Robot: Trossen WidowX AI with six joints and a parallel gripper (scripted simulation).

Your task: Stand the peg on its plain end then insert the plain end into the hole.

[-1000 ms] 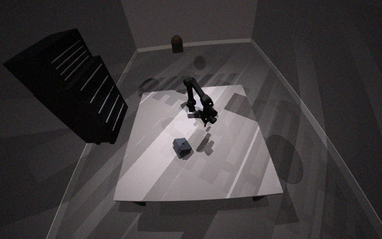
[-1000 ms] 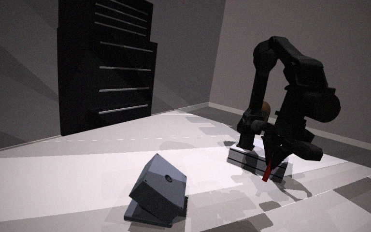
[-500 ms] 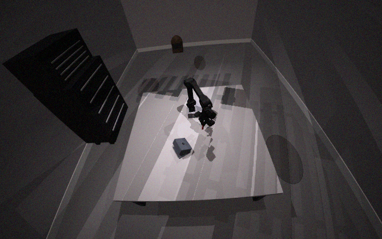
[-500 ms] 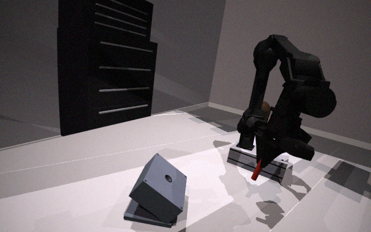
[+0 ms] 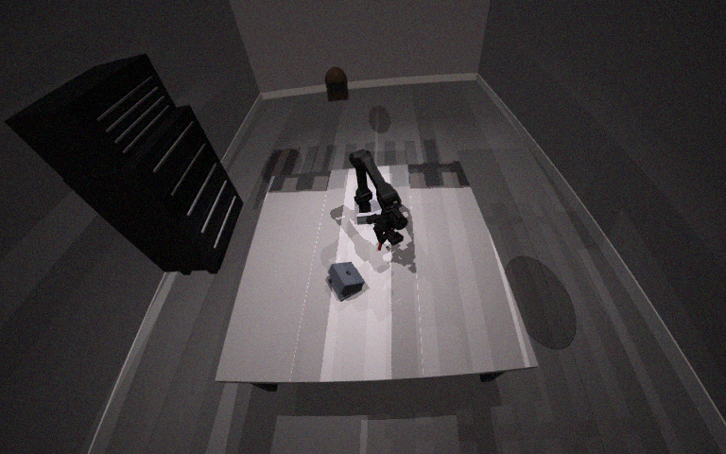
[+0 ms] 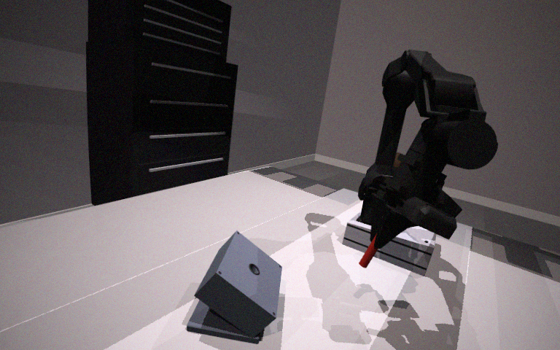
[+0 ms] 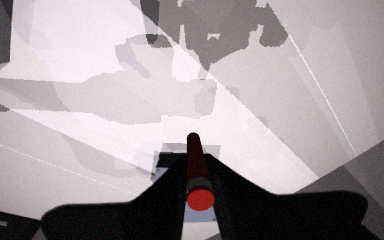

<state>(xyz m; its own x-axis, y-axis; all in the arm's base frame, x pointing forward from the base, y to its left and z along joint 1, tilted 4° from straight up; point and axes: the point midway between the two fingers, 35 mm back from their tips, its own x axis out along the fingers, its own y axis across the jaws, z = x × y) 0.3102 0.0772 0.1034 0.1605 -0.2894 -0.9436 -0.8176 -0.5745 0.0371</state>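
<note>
The grey sloped panel lies 11 cm ahead of my gripper tip, 17 cm to the right of it and 9 cm below it. Round my gripper tip: red peg: 2 cm above.
</note>
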